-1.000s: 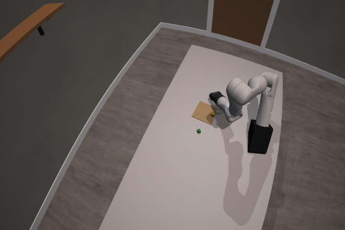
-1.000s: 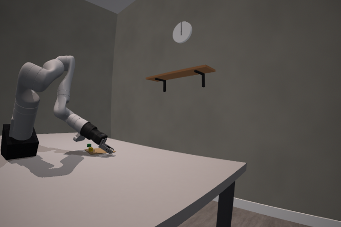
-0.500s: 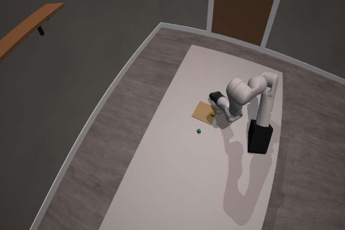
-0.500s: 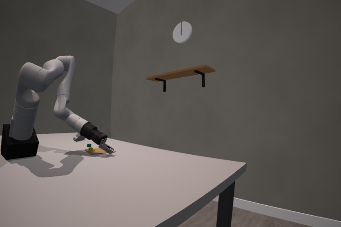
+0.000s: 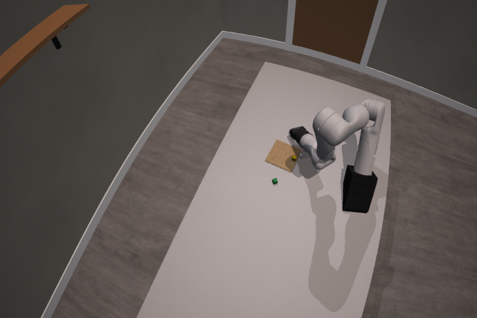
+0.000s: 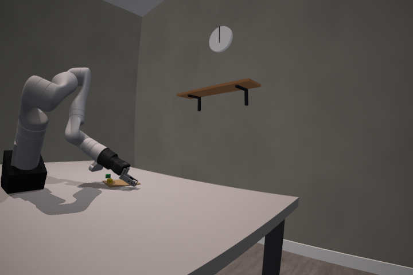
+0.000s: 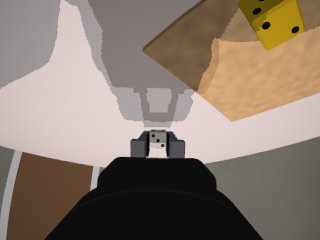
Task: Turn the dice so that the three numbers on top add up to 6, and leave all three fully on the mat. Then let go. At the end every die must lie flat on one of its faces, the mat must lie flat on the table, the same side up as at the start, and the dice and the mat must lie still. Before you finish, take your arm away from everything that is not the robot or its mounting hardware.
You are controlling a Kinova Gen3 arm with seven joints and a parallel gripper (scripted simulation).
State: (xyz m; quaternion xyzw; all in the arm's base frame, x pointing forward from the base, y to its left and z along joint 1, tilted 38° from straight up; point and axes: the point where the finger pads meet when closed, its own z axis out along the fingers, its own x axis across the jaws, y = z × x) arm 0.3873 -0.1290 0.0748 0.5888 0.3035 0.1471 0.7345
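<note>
My gripper is now 4 cm past the yellow die, 13 cm to the right of it and 2 cm above it. Round my hand: green die: 28 cm to the left, 2 cm below; then tan mat: 1 cm ahead, 13 cm to the left, 3 cm below; then white die: 1 cm ahead, 1 cm to the right, 1 cm below.
</note>
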